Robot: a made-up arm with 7 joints. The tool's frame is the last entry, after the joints.
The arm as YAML. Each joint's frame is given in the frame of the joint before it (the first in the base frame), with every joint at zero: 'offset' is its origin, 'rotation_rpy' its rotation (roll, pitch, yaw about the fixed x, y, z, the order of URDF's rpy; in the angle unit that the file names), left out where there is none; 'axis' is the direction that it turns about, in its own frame. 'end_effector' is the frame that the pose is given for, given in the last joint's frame.
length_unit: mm
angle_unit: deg
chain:
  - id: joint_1
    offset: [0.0, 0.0, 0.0]
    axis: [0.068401, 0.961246, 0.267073]
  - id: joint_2
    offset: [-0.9, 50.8, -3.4]
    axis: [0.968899, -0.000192, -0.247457]
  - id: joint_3
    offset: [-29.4, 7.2, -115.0]
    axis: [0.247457, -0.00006, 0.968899]
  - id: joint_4
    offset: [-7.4, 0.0, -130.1]
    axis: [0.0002, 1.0, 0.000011]
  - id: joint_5
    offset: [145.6, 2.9, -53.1]
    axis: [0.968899, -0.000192, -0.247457]
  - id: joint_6
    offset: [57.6, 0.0, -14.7]
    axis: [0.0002, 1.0, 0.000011]
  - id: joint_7
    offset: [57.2, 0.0, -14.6]
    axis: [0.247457, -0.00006, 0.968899]
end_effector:
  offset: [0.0, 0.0, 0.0]
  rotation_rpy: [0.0, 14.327, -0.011]
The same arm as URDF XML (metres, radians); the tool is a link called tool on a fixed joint. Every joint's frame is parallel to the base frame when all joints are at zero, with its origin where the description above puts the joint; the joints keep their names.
<robot name="arm">
<link name="base_link"/>
<link name="link1"/>
<link name="link2"/>
<link name="link3"/>
<link name="link4"/>
<link name="link5"/>
<link name="link6"/>
<link name="link7"/>
<link name="tool"/>
<joint name="joint_1" type="continuous"><parent link="base_link"/><child link="link1"/><origin xyz="0 0 0" rpy="0 0 0"/><axis xyz="0.068403 0.961235 0.26711"/></joint>
<joint name="joint_2" type="continuous"><parent link="link1"/><child link="link2"/><origin xyz="-0.0009 0.0508 -0.0034" rpy="0 0 0"/><axis xyz="0.968889 -0.0002 -0.247497"/></joint>
<joint name="joint_3" type="continuous"><parent link="link2"/><child link="link3"/><origin xyz="-0.0294 0.0072 -0.115" rpy="0 0 0"/><axis xyz="0.247497 -0.0001 0.968889"/></joint>
<joint name="joint_4" type="continuous"><parent link="link3"/><child link="link4"/><origin xyz="-0.0074 0 -0.1301" rpy="0 0 0"/><axis xyz="0.0002 1 0"/></joint>
<joint name="joint_5" type="continuous"><parent link="link4"/><child link="link5"/><origin xyz="0.1456 0.0029 -0.0531" rpy="0 0 0"/><axis xyz="0.968889 -0.0002 -0.247497"/></joint>
<joint name="joint_6" type="continuous"><parent link="link5"/><child link="link6"/><origin xyz="0.0576 0 -0.0147" rpy="0 0 0"/><axis xyz="0.0002 1 0"/></joint>
<joint name="joint_7" type="continuous"><parent link="link6"/><child link="link7"/><origin xyz="0.0572 0 -0.0146" rpy="0 0 0"/><axis xyz="0.247497 -0.0001 0.968889"/></joint>
<joint name="tool_joint" type="fixed"><parent link="link7"/><child link="tool"/><origin xyz="0 0 0" rpy="0 0.2501 -0.0002"/></joint>
</robot>

